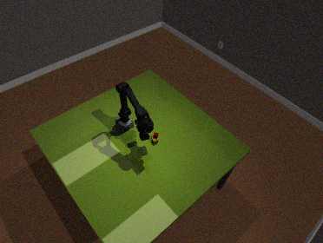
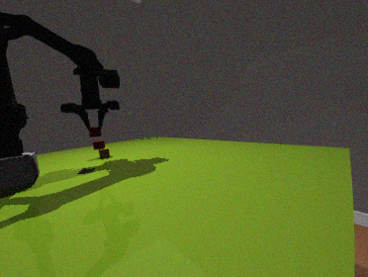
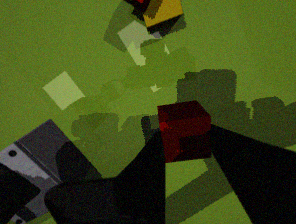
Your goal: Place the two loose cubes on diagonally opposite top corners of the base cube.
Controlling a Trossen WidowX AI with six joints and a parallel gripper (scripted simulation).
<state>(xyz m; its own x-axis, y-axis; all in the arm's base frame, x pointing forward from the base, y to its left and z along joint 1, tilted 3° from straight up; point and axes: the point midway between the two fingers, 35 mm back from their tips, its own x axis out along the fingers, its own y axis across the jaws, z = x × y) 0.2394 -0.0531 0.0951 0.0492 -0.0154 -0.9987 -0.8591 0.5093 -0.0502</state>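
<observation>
Right now my gripper tip is 60 mm short of the yellow base cube, 90 mm to the right of it and 100 mm above it. Round my gripper tip: red cube (right at my gripper tip).
</observation>
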